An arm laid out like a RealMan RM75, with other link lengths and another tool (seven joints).
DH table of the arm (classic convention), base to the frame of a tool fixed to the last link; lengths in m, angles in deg. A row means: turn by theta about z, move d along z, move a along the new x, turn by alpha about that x. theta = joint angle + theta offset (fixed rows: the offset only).
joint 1: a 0  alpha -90  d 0.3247  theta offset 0
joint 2: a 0  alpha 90  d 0  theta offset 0
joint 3: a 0  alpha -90  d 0.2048  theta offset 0
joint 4: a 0  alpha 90  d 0  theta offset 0
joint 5: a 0  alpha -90  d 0.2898  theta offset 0
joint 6: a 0  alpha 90  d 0  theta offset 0
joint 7: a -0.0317  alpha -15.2  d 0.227  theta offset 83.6
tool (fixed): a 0  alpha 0  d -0.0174  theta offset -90
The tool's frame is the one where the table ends.
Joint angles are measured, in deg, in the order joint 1, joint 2, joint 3, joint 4, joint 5, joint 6, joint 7. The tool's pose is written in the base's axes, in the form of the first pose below.
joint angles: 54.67 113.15 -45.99 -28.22 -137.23 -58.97 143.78
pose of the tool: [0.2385 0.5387 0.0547], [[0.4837 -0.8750 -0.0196], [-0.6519 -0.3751 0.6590], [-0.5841 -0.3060 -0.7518]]
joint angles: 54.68 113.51 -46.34 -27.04 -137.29 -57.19 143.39
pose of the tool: [0.2436 0.5377 0.0479], [[0.4859 -0.8740 -0.0083], [-0.6515 -0.3685 0.6632], [-0.5827 -0.3168 -0.7484]]
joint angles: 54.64 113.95 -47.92 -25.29 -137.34 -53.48 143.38
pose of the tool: [0.2528 0.5379 0.0393], [[0.4971 -0.8674 0.0214], [-0.6456 -0.3533 0.6771], [-0.5798 -0.3504 -0.7356]]
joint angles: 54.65 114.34 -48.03 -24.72 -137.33 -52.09 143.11
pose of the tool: [0.2550 0.5379 0.0352], [[0.4991 -0.8661 0.0263], [-0.6413 -0.3488 0.6835], [-0.5828 -0.3580 -0.7295]]
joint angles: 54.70 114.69 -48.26 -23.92 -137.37 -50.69 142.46
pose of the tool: [0.2580 0.5372 0.0303], [[0.5075 -0.8610 0.0323], [-0.6373 -0.3499 0.6866], [-0.5798 -0.3691 -0.7263]]
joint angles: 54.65 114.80 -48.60 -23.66 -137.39 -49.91 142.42
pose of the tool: [0.2598 0.5373 0.0290], [[0.5115 -0.8585 0.0382], [-0.6349 -0.3476 0.6900], [-0.5791 -0.3772 -0.7228]]
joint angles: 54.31 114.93 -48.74 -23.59 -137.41 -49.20 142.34
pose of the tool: [0.2636 0.5368 0.0287], [[0.5117 -0.8580 0.0449], [-0.6328 -0.3410 0.6952], [-0.5812 -0.3841 -0.7174]]
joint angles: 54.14 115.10 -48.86 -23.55 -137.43 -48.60 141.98
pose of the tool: [0.2653 0.5369 0.0280], [[0.5173 -0.8545 0.0474], [-0.6285 -0.3417 0.6987], [-0.5808 -0.3912 -0.7138]]
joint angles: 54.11 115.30 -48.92 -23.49 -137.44 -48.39 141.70
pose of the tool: [0.2653 0.5363 0.0261], [[0.5208 -0.8524 0.0467], [-0.6277 -0.3453 0.6977], [-0.5786 -0.3927 -0.7148]]
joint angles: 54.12 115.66 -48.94 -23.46 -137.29 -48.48 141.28
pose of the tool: [0.2637 0.5347 0.0220], [[0.5229 -0.8514 0.0408], [-0.6291 -0.3531 0.6925], [-0.5752 -0.3877 -0.7203]]
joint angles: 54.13 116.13 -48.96 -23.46 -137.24 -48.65 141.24
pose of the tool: [0.2619 0.5323 0.0168], [[0.5199 -0.8535 0.0360], [-0.6342 -0.3574 0.6856], [-0.5723 -0.3793 -0.7271]]
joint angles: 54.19 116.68 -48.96 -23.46 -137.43 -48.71 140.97
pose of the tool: [0.2599 0.5300 0.0112], [[0.5232 -0.8516 0.0318], [-0.6372 -0.3662 0.6781], [-0.5658 -0.3750 -0.7343]]
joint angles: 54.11 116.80 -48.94 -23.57 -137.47 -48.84 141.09
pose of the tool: [0.2598 0.5291 0.0103], [[0.5206 -0.8532 0.0314], [-0.6395 -0.3653 0.6765], [-0.5657 -0.3722 -0.7358]]
